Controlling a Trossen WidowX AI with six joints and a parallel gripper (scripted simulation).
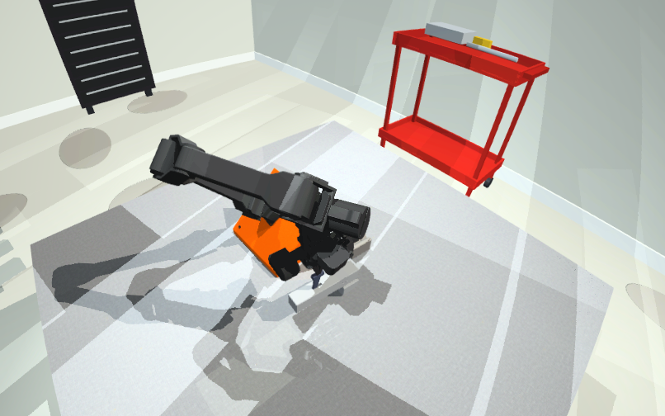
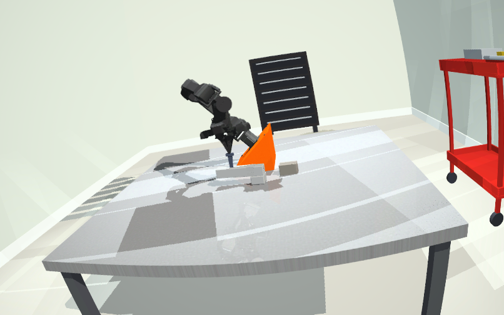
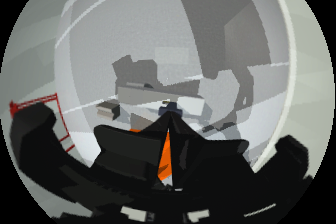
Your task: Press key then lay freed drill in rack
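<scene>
The blue key is 3 cm below my gripper tip. From my gripper tip the other things lie so: drill: 8 cm below, 5 cm to the left; grey rack: 20 cm to the left, 11 cm below, 8 cm behind; housing block: 8 cm below, 3 cm to the left.
</scene>
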